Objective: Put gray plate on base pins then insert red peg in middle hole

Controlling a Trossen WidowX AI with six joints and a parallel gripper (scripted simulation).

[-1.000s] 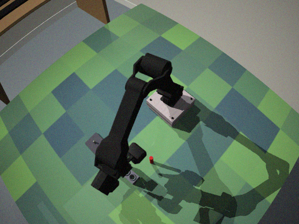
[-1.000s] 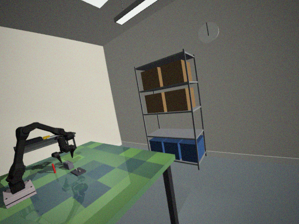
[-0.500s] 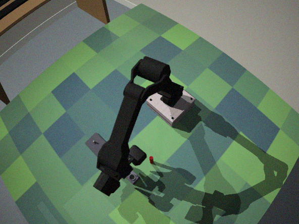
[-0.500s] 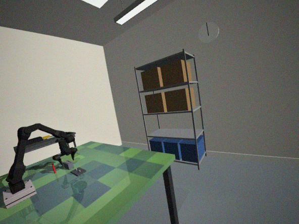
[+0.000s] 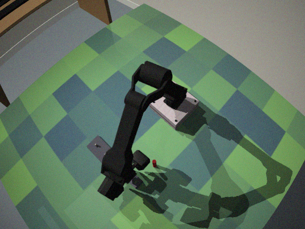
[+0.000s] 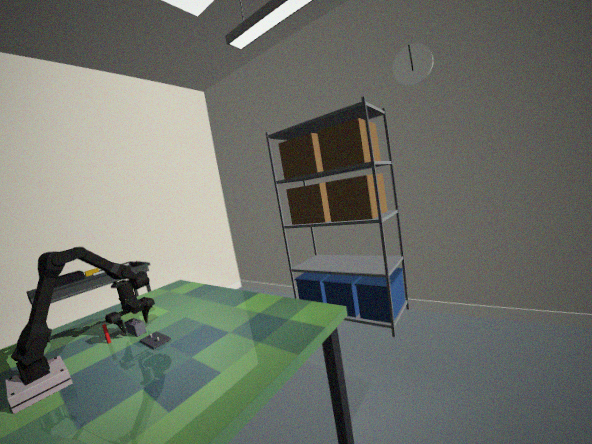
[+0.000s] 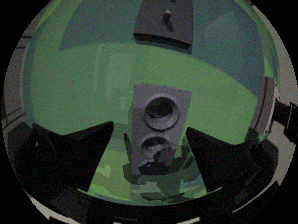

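Right now the gray plate is 2 cm above my gripper tip. Round my gripper tip: red peg 10 cm behind, 4 cm to the left, 2 cm above; then base 17 cm to the right, 1 cm below, 1 cm behind.
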